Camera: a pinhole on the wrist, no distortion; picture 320 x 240 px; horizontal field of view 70.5 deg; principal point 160.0 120.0 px. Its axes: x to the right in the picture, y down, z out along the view. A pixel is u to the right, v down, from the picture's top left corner.
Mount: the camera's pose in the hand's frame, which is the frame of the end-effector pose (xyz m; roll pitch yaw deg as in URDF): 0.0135 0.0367 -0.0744 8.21 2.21 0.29
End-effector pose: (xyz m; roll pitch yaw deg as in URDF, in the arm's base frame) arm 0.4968 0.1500 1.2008 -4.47 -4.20 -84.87
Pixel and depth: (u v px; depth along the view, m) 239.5 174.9 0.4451
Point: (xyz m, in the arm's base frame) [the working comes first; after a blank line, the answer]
In the camera's frame: 0.1563 0.1079 0.4451

0.6205 0.0009 1.5813
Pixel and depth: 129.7 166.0 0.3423
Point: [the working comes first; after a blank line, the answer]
In the camera's frame: -0.0458 0.0696 0.3423

0.5708 0.1955 1.4693
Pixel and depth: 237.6 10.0 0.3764
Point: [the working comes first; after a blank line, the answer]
In the camera's frame: 0.1290 -0.1829 0.3764

0.3337 -0.0011 1.4929
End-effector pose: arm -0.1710 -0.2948 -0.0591 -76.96 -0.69 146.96
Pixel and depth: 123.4 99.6 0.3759
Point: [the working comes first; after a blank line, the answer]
In the camera's frame: -0.0608 -0.0339 0.3759

-0.2929 -0.5446 0.0565
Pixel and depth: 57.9 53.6 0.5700
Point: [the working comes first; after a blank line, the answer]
In the camera's frame: -0.2571 -0.1672 0.5700

-0.2089 -0.7658 0.2514
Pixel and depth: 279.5 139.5 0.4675
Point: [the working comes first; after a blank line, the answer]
In the camera's frame: 0.2468 0.0403 0.4675

-0.6089 -0.4595 0.0201
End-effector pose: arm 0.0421 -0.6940 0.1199 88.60 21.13 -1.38
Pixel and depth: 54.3 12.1 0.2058
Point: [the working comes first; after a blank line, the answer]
In the camera's frame: -0.0961 -0.0981 0.2058

-0.0618 -0.8125 0.0654
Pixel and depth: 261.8 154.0 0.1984
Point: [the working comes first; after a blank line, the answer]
In the camera's frame: 0.0892 0.0298 0.1984

0.1570 -0.8185 0.1187
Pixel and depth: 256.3 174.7 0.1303
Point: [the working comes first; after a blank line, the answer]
In the camera's frame: 0.0554 0.0315 0.1303

0.1281 -0.7517 0.1407
